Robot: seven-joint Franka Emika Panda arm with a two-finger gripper.
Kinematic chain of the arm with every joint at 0, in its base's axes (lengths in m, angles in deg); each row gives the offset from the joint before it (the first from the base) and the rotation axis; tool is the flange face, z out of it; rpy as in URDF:
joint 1: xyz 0 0 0.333 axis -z
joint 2: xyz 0 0 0 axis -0.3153 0.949 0
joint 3: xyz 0.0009 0.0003 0.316 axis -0.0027 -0.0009 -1
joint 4: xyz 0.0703 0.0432 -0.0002 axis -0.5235 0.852 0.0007
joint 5: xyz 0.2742 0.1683 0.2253 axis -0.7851 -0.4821 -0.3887
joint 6: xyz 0 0 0 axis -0.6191 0.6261 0.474
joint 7: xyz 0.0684 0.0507 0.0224 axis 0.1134 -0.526 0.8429
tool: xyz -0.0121 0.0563 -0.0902 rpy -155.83 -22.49 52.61
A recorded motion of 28 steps. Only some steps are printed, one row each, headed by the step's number.
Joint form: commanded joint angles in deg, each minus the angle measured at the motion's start. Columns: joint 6, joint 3, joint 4, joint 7, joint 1, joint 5, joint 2.
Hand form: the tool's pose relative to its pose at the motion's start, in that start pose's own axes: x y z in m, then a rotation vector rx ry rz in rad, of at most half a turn. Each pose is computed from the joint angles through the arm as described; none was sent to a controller.
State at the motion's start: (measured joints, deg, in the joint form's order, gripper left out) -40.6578 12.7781 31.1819 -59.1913 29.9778 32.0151 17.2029
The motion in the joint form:
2: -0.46 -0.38 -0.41 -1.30 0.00 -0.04 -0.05
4: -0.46 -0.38 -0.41 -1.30 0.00 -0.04 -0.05
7: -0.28 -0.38 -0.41 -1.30 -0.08 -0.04 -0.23
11: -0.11 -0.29 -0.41 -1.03 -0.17 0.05 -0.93
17: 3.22 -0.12 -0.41 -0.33 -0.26 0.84 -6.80
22: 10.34 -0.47 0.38 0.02 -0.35 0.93 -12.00
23: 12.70 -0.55 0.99 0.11 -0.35 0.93 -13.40
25: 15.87 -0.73 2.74 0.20 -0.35 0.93 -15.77
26: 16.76 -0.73 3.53 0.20 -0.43 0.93 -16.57
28: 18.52 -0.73 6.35 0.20 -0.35 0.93 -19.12
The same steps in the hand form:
2: -0.0007 -0.0046 -0.0047 0.0133 0.0097 0.0171
4: -0.0007 -0.0046 -0.0047 0.0133 0.0097 0.0171
7: -0.0017 -0.0050 -0.0065 0.0134 0.0097 0.0157
11: -0.0021 -0.0044 -0.0143 0.0181 0.0179 0.0103
17: -0.0101 0.0060 -0.0759 0.0367 0.0609 -0.0054
22: -0.0316 0.0207 -0.1154 0.0033 0.0275 -0.0171
23: -0.0390 0.0266 -0.1218 -0.0155 0.0075 -0.0194
25: -0.0525 0.0367 -0.1276 -0.0458 -0.0249 -0.0234
26: -0.0575 0.0402 -0.1281 -0.0564 -0.0361 -0.0247
28: -0.0701 0.0528 -0.1284 -0.0811 -0.0615 -0.0232

